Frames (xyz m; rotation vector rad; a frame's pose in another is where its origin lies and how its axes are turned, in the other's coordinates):
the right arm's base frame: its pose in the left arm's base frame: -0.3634 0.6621 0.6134 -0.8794 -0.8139 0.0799
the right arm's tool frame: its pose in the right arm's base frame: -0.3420 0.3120 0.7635 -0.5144 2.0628 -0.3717
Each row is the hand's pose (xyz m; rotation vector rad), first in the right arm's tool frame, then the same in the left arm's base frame.
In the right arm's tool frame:
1: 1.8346 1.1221 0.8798 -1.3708 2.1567 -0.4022
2: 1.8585 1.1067 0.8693 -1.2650 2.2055 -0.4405
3: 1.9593 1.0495 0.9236 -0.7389 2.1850 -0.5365
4: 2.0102 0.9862 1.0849 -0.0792 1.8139 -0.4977
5: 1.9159 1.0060 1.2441 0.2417 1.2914 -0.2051
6: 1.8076 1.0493 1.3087 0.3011 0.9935 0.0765
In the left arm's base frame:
1: 0.2598 -0.3891 -0.5808 0.1277 -2.1126 0.7199
2: 0.2450 -0.4150 -0.5753 0.0598 -2.0816 0.8055
3: 0.2771 -0.5272 -0.5226 -0.1398 -2.0431 1.2909
4: 0.4045 -0.5963 -0.4149 -0.2960 -2.0621 2.0753
5: 0.5567 -0.5071 -0.3555 0.2234 1.7566 -2.0409
6: 0.6294 -0.3955 -0.3499 0.1633 1.5636 -1.6873

